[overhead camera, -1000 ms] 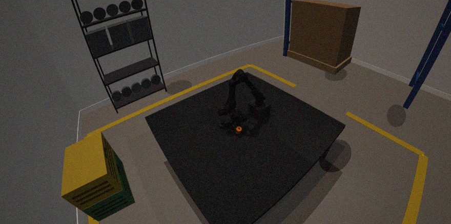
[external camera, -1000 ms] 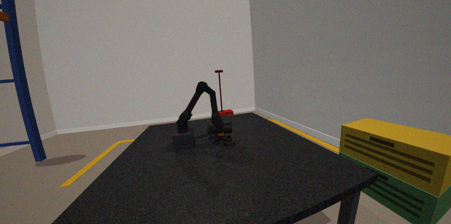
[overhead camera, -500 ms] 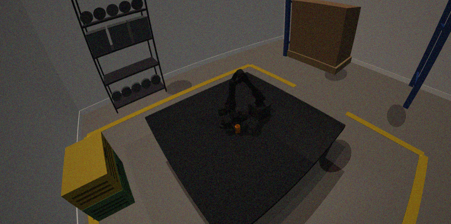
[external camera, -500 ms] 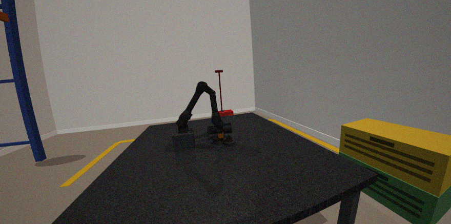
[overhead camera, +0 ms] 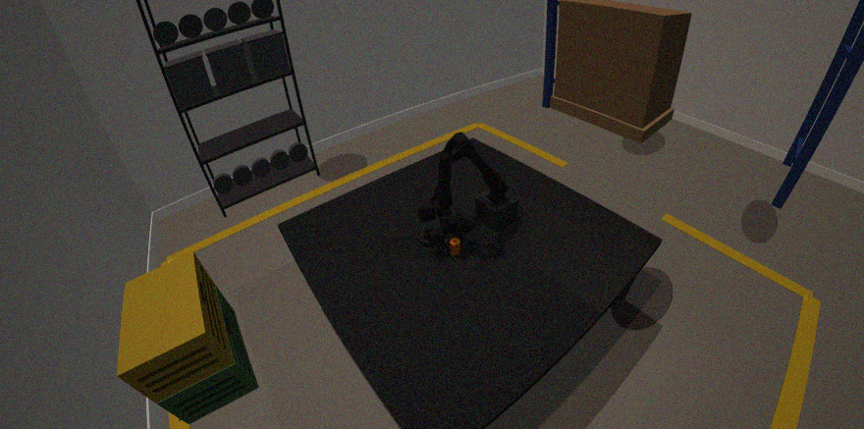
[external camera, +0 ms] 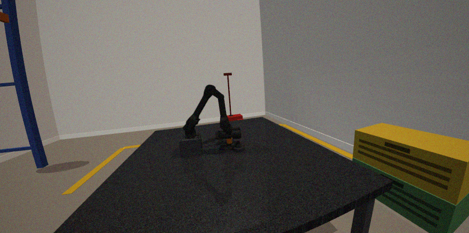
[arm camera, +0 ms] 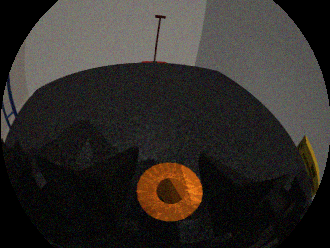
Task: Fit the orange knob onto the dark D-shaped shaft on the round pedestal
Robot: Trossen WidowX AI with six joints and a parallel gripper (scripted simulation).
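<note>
My gripper tip is 3 cm to the left of the orange knob, 2 cm above it and 1 cm past it. The rest, counted from my gripper tip: round pedestal: 16 cm to the right, 3 cm ahead, 2 cm below.
</note>
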